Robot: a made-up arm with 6 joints. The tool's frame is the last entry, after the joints. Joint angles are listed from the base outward. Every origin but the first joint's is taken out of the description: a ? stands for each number. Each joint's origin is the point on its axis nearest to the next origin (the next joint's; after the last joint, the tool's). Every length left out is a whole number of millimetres.
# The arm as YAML. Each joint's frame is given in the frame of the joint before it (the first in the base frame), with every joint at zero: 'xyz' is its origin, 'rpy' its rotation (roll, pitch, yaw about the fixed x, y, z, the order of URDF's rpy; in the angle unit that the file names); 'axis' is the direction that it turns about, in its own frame. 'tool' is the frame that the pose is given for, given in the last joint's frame.
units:
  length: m
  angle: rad
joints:
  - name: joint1
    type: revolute
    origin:
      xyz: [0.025, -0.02, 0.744]
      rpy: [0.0, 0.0, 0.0]
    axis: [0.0, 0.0, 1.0]
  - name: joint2
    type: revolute
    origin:
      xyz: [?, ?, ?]
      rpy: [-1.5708, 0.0, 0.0]
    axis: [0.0, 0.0, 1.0]
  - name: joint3
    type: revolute
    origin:
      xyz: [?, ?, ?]
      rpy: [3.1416, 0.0, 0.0]
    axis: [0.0, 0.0, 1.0]
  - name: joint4
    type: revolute
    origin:
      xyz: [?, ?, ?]
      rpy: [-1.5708, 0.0, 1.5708]
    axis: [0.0, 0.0, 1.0]
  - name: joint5
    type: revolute
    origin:
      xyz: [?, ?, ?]
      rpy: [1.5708, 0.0, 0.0]
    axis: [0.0, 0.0, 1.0]
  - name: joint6
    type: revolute
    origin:
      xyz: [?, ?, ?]
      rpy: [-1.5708, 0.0, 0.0]
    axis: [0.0, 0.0, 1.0]
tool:
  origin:
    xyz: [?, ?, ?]
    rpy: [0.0, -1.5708, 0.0]
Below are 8 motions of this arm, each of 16 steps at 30 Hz.
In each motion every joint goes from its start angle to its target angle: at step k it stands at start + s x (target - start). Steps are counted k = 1, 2, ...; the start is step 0. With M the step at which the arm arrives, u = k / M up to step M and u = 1 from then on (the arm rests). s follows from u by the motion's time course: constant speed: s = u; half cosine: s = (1 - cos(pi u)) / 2; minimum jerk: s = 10 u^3 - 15 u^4 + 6 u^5.
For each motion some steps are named. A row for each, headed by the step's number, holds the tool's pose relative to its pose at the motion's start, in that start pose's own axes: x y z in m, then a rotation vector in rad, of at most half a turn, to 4 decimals.
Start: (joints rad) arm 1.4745 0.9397 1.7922 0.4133 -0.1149 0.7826
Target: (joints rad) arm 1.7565 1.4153 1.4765 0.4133 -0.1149 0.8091
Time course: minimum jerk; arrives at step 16
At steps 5, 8, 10, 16:
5: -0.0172 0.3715 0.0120 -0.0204 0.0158 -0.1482
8: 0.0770 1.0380 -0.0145 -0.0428 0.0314 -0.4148
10: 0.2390 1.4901 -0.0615 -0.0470 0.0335 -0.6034
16: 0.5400 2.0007 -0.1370 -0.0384 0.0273 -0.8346

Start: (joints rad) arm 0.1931 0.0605 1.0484 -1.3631 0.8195 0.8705
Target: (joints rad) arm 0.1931 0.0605 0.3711 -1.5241 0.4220 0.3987
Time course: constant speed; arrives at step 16
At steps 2, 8, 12, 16:
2: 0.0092 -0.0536 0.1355 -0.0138 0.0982 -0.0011
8: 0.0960 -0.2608 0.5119 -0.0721 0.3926 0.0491
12: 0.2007 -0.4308 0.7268 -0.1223 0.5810 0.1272
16: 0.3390 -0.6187 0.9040 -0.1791 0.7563 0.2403

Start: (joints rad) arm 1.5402 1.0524 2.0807 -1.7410 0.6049 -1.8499
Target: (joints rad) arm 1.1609 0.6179 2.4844 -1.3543 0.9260 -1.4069
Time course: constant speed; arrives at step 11
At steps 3, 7, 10, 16:
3: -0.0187 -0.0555 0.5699 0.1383 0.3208 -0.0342
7: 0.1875 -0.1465 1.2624 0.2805 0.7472 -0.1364
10: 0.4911 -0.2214 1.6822 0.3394 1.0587 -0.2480
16: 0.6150 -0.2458 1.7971 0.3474 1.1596 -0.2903

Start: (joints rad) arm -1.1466 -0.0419 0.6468 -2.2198 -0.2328 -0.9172
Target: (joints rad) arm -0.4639 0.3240 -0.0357 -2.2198 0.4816 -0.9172
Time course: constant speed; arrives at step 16
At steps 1, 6, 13, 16:
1: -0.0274 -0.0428 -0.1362 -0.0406 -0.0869 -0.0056
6: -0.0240 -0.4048 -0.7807 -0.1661 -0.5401 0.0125
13: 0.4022 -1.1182 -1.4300 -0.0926 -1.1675 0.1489
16: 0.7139 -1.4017 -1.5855 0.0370 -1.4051 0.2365

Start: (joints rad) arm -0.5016 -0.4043 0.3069 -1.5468 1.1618 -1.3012
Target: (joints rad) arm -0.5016 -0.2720 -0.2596 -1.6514 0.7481 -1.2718
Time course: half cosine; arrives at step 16
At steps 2, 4, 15, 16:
2: -0.0032 -0.0272 -0.0384 0.0238 -0.0095 0.0196
4: -0.0093 -0.0995 -0.1509 0.0904 -0.0386 0.0753
15: 0.0937 -0.3651 -1.1107 0.5398 -0.3593 0.4946
16: 0.0963 -0.3650 -1.1217 0.5442 -0.3638 0.4991

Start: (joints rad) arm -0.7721 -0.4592 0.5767 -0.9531 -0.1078 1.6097
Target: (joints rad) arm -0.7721 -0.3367 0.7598 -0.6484 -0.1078 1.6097
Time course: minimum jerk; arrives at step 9
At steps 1, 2, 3, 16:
1: -0.0014 -0.0002 0.0000 0.0036 -0.0002 0.0004
2: -0.0095 -0.0016 0.0001 0.0236 -0.0011 0.0028
3: -0.0258 -0.0043 0.0004 0.0647 -0.0029 0.0078
16: -0.1161 -0.0162 0.0068 0.3075 -0.0090 0.0427

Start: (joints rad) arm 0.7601 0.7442 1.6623 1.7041 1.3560 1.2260
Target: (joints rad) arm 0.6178 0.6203 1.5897 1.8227 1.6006 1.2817
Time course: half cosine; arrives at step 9
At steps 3, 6, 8, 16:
3: 0.0660 -0.0074 0.0345 0.0339 -0.0648 0.0176
6: 0.1942 -0.0323 0.1048 0.0896 -0.1978 0.0538
8: 0.2486 -0.0474 0.1363 0.1088 -0.2574 0.0702
16: 0.2560 -0.0496 0.1407 0.1112 -0.2656 0.0724

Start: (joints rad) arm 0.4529 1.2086 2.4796 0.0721 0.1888 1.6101
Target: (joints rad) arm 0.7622 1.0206 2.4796 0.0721 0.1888 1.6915
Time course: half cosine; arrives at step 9
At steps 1, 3, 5, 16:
1: -0.0070 -0.0151 -0.0136 -0.0067 -0.0004 0.0059
3: -0.0556 -0.1298 -0.1054 -0.0560 -0.0010 0.0485
5: -0.1206 -0.3175 -0.2184 -0.1321 0.0049 0.1127
16: -0.1850 -0.5599 -0.3089 -0.2260 0.0233 0.1890

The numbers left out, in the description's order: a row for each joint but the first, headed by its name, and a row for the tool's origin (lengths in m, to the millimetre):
joint2: 0.179 0.044 0.0
joint3: 0.011 -1.381 0.0
joint4: 1.395 0.267 0.0
joint5: 0.018 -0.024 0.0
joint6: -0.023 -0.274 0.0
tool: 0.011 -0.016 0.0

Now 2 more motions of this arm.
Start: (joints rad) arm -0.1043 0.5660 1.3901 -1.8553 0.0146 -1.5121
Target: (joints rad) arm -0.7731 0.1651 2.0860 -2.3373 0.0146 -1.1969
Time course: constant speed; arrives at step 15
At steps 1, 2, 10, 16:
1: 0.0273 0.0407 0.1704 0.0216 0.0778 -0.0115
2: 0.0665 0.0693 0.3379 0.0453 0.1552 -0.0198
10: 0.7059 -0.1465 1.4122 0.3065 0.7366 0.0364
16: 1.2471 -0.6068 1.6767 0.5236 1.0401 0.1864

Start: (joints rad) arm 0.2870 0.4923 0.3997 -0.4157 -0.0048 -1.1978
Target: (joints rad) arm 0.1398 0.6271 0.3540 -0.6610 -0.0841 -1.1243
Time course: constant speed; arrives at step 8
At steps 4, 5, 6, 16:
4: -0.0911 -0.1954 -0.1910 -0.0985 -0.0623 0.1190
5: -0.1089 -0.2451 -0.2398 -0.1248 -0.0779 0.1471
6: -0.1247 -0.2951 -0.2888 -0.1517 -0.0936 0.1746
16: -0.1505 -0.3956 -0.3874 -0.2075 -0.1248 0.2274

